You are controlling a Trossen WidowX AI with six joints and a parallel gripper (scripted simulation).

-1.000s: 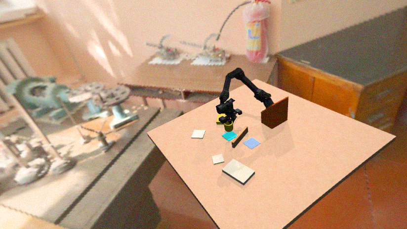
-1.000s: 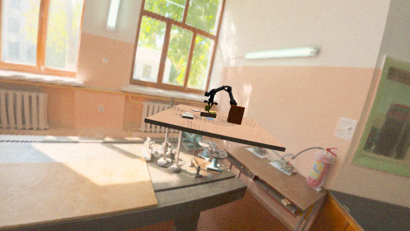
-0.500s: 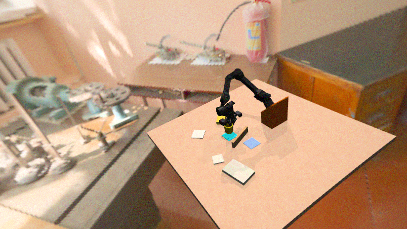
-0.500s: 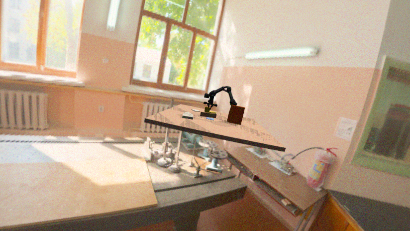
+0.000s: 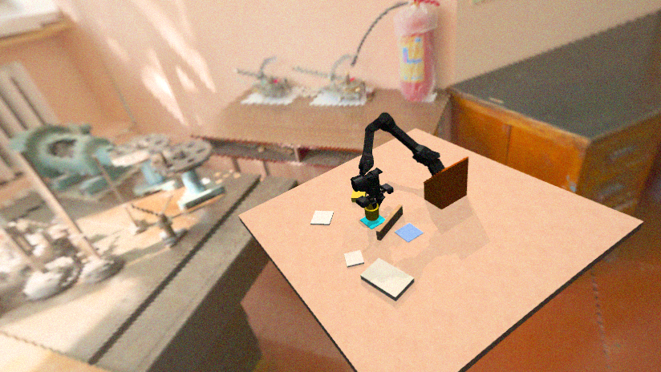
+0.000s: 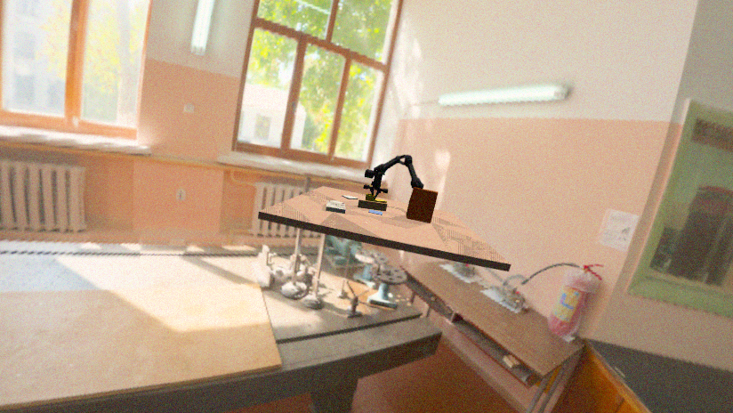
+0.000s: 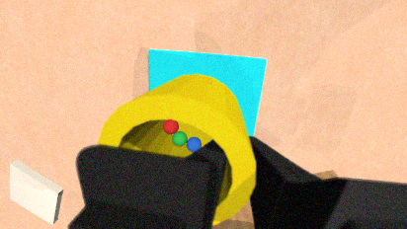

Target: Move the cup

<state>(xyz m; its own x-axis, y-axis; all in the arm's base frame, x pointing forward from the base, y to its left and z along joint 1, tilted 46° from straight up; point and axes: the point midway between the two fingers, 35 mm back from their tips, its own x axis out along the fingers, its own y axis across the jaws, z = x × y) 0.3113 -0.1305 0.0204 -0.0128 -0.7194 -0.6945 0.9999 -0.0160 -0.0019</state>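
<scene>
Right now my gripper tip is 20 mm short of the cup. From my gripper tip the other things lie so: blue marble: 30 mm ahead, 20 mm to the left, 20 mm below; red marble: 50 mm ahead, 20 mm below, 10 mm to the left; green marble: 40 mm ahead, 20 mm below, 10 mm to the left.
</scene>
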